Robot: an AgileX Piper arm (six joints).
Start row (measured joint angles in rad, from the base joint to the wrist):
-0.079, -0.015, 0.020, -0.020, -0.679, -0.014
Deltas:
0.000, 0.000, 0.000, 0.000, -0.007, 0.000
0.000, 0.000, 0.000, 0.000, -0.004, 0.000
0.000, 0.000, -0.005, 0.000, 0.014, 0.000
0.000, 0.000, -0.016, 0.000, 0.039, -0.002
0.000, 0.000, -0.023, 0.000, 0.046, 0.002
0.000, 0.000, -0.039, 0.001, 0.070, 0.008
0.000, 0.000, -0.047, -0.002, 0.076, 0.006
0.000, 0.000, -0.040, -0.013, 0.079, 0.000
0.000, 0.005, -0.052, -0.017, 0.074, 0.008
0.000, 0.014, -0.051, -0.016, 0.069, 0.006
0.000, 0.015, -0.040, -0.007, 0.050, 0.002
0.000, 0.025, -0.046, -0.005, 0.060, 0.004
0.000, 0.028, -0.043, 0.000, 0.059, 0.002
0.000, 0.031, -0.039, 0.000, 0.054, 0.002
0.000, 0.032, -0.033, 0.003, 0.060, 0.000
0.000, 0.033, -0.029, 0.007, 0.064, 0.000
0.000, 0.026, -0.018, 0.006, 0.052, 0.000
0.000, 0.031, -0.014, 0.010, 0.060, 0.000
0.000, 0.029, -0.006, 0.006, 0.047, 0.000
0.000, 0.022, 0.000, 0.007, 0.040, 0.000
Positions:
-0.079, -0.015, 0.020, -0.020, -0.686, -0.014
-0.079, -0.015, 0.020, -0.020, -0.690, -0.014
-0.079, -0.015, 0.015, -0.020, -0.676, -0.014
-0.079, -0.015, -0.001, -0.020, -0.637, -0.016
-0.079, -0.015, -0.024, -0.020, -0.591, -0.014
-0.079, -0.015, -0.063, -0.019, -0.521, -0.006
-0.079, -0.015, -0.110, -0.021, -0.445, 0.000
-0.079, -0.015, -0.150, -0.034, -0.366, 0.000
-0.079, -0.010, -0.202, -0.051, -0.292, 0.008
-0.079, 0.004, -0.253, -0.067, -0.223, 0.014
-0.079, 0.019, -0.293, -0.074, -0.173, 0.016
-0.079, 0.044, -0.339, -0.079, -0.113, 0.020
-0.079, 0.072, -0.382, -0.079, -0.054, 0.022
-0.079, 0.103, -0.421, -0.079, 0.000, 0.024
-0.079, 0.135, -0.454, -0.076, 0.060, 0.024
-0.079, 0.168, -0.483, -0.069, 0.124, 0.024
-0.079, 0.194, -0.501, -0.063, 0.176, 0.024
-0.079, 0.225, -0.515, -0.053, 0.236, 0.024
-0.079, 0.254, -0.521, -0.047, 0.283, 0.024
-0.079, 0.276, -0.521, -0.040, 0.323, 0.024

